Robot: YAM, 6 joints.
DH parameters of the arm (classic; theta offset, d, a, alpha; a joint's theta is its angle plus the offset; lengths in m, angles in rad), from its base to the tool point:
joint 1: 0 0.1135 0.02 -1.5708
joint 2: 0 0 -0.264 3.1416
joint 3: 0.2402 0 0.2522 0
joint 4: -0.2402 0 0.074 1.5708
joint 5: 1.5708 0 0 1.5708
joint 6: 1.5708 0.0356 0 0
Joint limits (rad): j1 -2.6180..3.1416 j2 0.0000..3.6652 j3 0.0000..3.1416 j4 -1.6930..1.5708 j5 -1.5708..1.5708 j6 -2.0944..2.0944
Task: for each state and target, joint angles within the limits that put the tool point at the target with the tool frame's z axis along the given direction. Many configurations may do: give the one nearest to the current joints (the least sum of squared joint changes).
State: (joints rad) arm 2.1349 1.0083 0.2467 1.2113 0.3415 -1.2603
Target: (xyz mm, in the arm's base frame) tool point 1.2 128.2 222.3 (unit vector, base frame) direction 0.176 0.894 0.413
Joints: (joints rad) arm 1.6233 0.4567 0.0021 0.8918 0.2244 -1.2603
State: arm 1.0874 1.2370 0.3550 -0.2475 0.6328 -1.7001
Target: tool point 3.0 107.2 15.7 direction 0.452 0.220 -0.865
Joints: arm 1.7017 1.7885 0.0165 0.3832 0.4968 -1.7001
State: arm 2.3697 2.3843 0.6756 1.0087 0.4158 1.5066
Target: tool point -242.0 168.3 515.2 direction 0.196 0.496 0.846
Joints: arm 2.5975 1.6216 1.5179 1.5695 0.5536 1.5066
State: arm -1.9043 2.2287 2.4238 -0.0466 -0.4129 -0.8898
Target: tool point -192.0 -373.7 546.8 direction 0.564 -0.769 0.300
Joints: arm -2.1203 2.0396 2.3870 0.3456 -1.0818 -0.8898
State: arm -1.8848 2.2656 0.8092 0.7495 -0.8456 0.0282
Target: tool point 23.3 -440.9 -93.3 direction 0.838 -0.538 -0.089
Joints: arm -1.5863 2.9469 1.4164 1.3625 -1.0092 0.0282
